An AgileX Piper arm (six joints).
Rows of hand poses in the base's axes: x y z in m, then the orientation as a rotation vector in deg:
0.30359 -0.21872 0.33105 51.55 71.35 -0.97
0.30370 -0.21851 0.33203 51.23 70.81 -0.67
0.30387 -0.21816 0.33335 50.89 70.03 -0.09
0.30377 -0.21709 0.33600 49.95 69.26 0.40
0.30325 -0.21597 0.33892 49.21 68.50 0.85
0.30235 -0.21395 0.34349 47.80 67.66 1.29
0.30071 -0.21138 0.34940 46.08 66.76 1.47
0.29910 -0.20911 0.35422 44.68 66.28 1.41
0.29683 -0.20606 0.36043 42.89 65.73 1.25
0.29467 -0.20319 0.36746 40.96 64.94 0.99
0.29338 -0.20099 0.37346 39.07 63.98 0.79
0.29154 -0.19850 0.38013 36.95 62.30 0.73
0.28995 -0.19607 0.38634 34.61 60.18 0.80
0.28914 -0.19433 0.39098 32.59 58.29 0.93
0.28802 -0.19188 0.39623 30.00 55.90 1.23
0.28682 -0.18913 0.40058 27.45 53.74 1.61
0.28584 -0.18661 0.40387 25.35 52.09 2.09
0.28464 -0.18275 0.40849 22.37 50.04 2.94
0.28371 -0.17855 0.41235 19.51 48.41 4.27
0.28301 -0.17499 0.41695 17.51 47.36 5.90
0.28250 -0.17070 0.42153 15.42 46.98 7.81
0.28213 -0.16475 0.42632 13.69 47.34 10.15
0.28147 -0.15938 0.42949 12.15 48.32 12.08
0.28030 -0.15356 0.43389 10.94 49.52 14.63
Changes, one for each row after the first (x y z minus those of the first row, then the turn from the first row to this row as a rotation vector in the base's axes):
0.00011 0.00021 0.00098 -0.19 -0.64 0.16
0.00028 0.00056 0.00230 -0.29 -1.59 0.43
0.00018 0.00163 0.00495 -0.89 -2.60 0.95
-0.00034 0.00275 0.00787 -1.36 -3.56 1.35
-0.00124 0.00477 0.01244 -2.37 -4.68 2.07
-0.00288 0.00734 0.01835 -3.75 -5.80 2.75
-0.00449 0.00961 0.02317 -4.95 -6.41 3.27
-0.00676 0.01266 0.02938 -6.51 -7.10 3.91
-0.00892 0.01553 0.03641 -8.28 -7.98 4.47
-0.01021 0.01773 0.04241 -10.02 -9.01 4.99
-0.01205 0.02022 0.04908 -11.99 -10.77 5.46
-0.01364 0.02265 0.05529 -14.15 -12.99 5.99
-0.01445 0.02439 0.05993 -15.99 -14.99 6.47
-0.01557 0.02684 0.06518 -18.27 -17.56 7.21
-0.01677 0.02959 0.06953 -20.43 -19.95 8.07
-0.01775 0.03211 0.07282 -22.11 -21.86 8.95
-0.01895 0.03597 0.07744 -24.34 -24.36 10.45
-0.01988 0.04017 0.08130 -26.12 -26.64 12.40
-0.02058 0.04373 0.08590 -26.96 -28.41 14.32
-0.02109 0.04802 0.09048 -27.57 -29.66 16.74
-0.02146 0.05397 0.09527 -27.50 -30.34 19.55
-0.02212 0.05934 0.09844 -27.40 -30.25 22.19
-0.02329 0.06516 0.10284 -26.61 -30.12 25.15

